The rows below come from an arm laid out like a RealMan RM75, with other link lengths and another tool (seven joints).
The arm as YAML. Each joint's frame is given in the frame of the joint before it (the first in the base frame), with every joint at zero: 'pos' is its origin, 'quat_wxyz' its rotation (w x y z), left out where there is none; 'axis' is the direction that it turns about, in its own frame. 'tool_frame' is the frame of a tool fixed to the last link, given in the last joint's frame.
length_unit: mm
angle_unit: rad
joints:
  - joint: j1
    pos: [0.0, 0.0, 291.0]
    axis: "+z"
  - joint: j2
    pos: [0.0, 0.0, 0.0]
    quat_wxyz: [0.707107, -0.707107, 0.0, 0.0]
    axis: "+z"
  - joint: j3
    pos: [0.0, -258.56, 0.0]
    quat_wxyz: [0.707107, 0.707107, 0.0, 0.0]
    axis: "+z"
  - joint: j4
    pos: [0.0, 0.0, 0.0]
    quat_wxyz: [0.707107, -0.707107, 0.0, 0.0]
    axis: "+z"
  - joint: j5
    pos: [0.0, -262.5, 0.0]
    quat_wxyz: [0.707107, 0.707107, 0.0, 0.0]
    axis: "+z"
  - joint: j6
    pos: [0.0, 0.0, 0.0]
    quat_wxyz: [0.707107, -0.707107, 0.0, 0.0]
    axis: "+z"
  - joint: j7
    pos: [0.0, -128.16, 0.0]
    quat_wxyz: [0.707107, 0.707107, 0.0, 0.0]
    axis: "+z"
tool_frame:
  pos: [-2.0, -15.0, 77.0]
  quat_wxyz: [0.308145, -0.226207, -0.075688, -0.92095]
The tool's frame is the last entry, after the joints.
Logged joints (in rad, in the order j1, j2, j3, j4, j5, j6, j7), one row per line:
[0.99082, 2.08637, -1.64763, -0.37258, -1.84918, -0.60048, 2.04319]
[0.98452, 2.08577, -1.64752, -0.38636, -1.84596, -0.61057, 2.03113]
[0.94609, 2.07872, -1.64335, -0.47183, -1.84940, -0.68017, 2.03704]
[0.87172, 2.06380, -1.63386, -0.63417, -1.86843, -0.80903, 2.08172]
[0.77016, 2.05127, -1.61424, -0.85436, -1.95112, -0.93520, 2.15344]
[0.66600, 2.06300, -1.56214, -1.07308, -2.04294, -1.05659, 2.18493]
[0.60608, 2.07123, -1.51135, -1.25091, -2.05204, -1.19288, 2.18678]
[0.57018, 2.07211, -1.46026, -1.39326, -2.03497, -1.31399, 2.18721]
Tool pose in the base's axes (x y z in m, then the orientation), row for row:
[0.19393, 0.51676, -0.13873, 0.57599, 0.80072, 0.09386, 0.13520]
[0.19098, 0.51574, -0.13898, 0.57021, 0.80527, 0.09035, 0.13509]
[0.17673, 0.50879, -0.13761, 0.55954, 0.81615, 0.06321, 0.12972]
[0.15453, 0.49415, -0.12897, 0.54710, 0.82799, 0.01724, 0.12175]
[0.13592, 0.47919, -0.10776, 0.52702, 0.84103, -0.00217, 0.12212]
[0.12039, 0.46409, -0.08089, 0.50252, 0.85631, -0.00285, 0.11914]
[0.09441, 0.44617, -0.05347, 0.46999, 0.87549, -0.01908, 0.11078]
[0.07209, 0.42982, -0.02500, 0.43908, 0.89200, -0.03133, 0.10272]
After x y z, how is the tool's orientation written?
As a quaternion, x y z w.
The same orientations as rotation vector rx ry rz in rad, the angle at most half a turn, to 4 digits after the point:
[1.6686, 2.3196, 0.2719]
[1.6520, 2.3330, 0.2618]
[1.6260, 2.3717, 0.1837]
[1.5971, 2.4171, 0.0503]
[1.5382, 2.4546, -0.0063]
[1.4692, 2.5035, -0.0083]
[1.3807, 2.5719, -0.0561]
[1.2959, 2.6327, -0.0925]

